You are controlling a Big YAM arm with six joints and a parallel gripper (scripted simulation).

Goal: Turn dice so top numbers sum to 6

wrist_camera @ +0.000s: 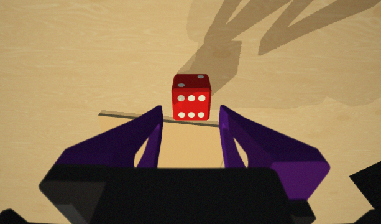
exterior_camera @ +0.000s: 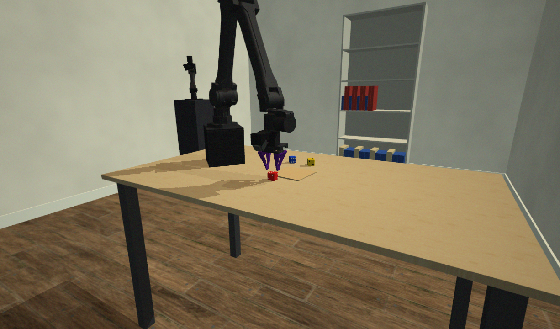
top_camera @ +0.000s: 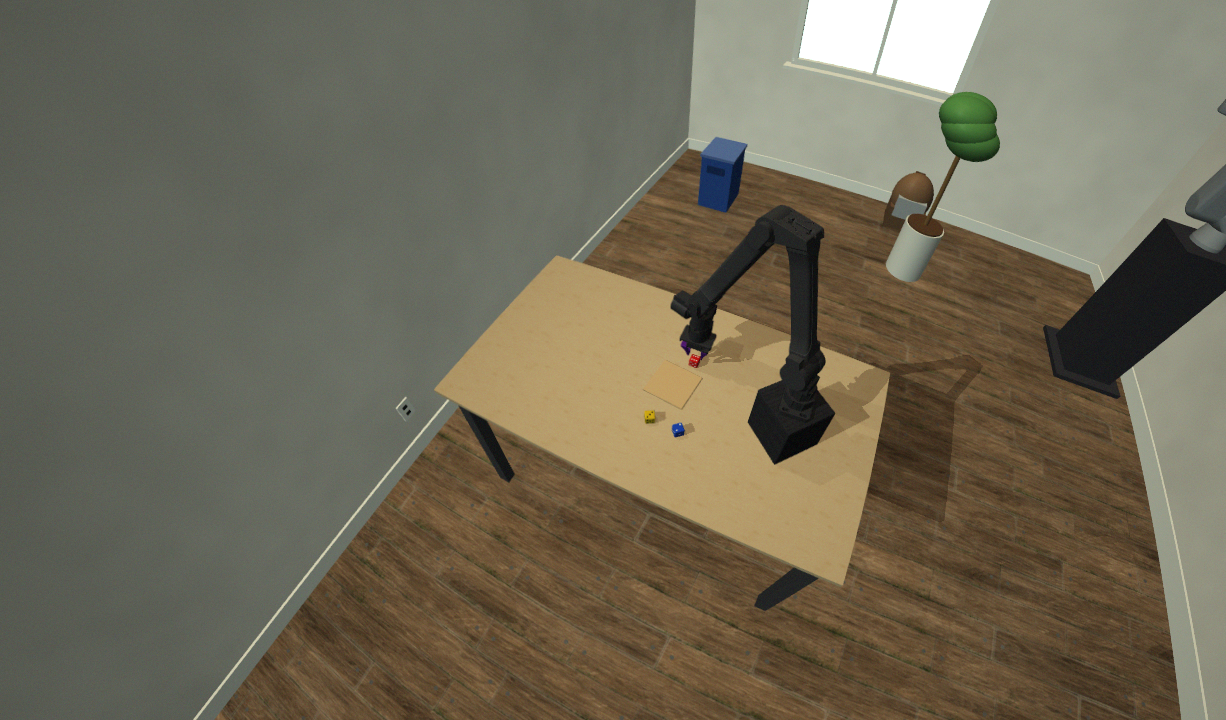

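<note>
The red die lies 3 cm below my hand. From my hand the other things lie so: blue die: 4 cm behind, 26 cm to the left, 3 cm below; yellow die: 5 cm ahead, 26 cm to the left, 3 cm below; tan mat: 4 cm ahead, 11 cm to the left, 4 cm below.
</note>
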